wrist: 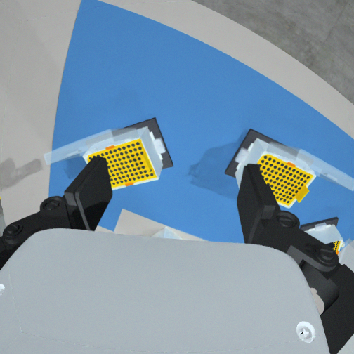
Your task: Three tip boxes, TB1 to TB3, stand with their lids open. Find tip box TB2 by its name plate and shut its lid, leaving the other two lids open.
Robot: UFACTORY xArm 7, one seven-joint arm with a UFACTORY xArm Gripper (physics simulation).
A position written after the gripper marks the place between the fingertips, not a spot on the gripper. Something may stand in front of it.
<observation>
In view: the gripper point(173, 179) and a blue mat point(120, 70).
</observation>
